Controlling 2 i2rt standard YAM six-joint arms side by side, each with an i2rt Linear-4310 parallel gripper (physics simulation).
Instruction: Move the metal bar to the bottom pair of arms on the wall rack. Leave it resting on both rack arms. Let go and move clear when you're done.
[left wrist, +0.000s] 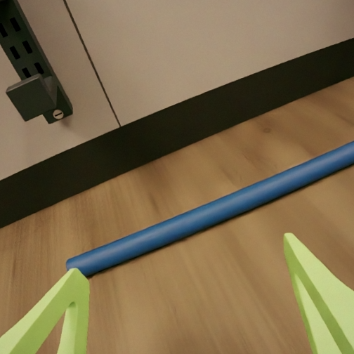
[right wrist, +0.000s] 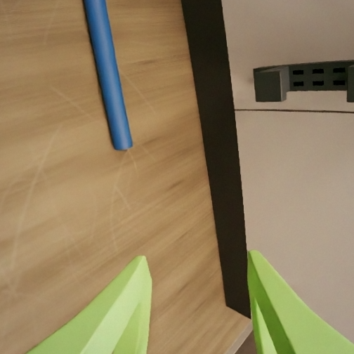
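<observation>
The blue metal bar (left wrist: 200, 219) (right wrist: 109, 77) lies on the wooden table top. My left gripper (left wrist: 176, 261) is open above the table, with one fingertip overlapping the bar's end in the left wrist view and nothing between its fingers. My right gripper (right wrist: 196, 266) is open and empty, apart from the bar's other end, near the dark strip. A rack arm (left wrist: 32, 97) shows low on a dark upright at the upper left of the left wrist view. Another rack arm (right wrist: 270, 85) shows at the upper right of the right wrist view. The bar is on neither.
A dark strip (left wrist: 165, 135) (right wrist: 215, 150) runs along the foot of the pale wall (left wrist: 200, 45) (right wrist: 295, 190), behind the bar. Slotted dark uprights (left wrist: 20, 45) (right wrist: 320, 77) are fixed to the wall. The table's corner shows at the bottom of the right wrist view.
</observation>
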